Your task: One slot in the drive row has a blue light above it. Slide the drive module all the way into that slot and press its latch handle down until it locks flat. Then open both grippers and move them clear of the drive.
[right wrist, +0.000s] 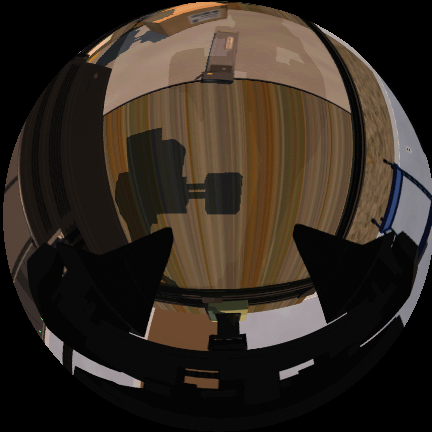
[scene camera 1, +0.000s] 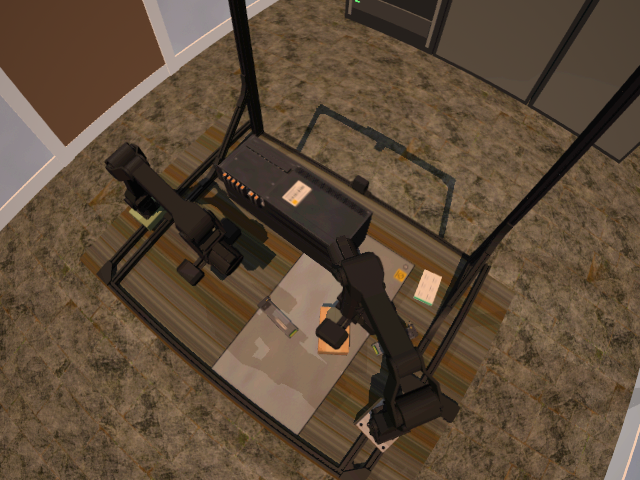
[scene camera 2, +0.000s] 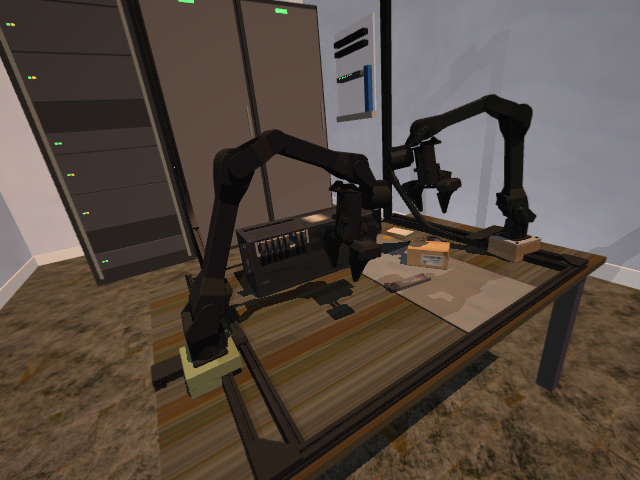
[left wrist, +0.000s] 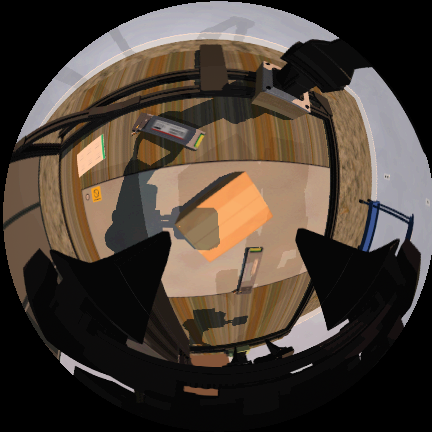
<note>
My left gripper is open, holding nothing. My right gripper is open and holds nothing. I also see a grey mat.
My left gripper is seen too in scene camera 1 and in the left wrist view. My right gripper is seen too in the right wrist view and in scene camera 1.
</note>
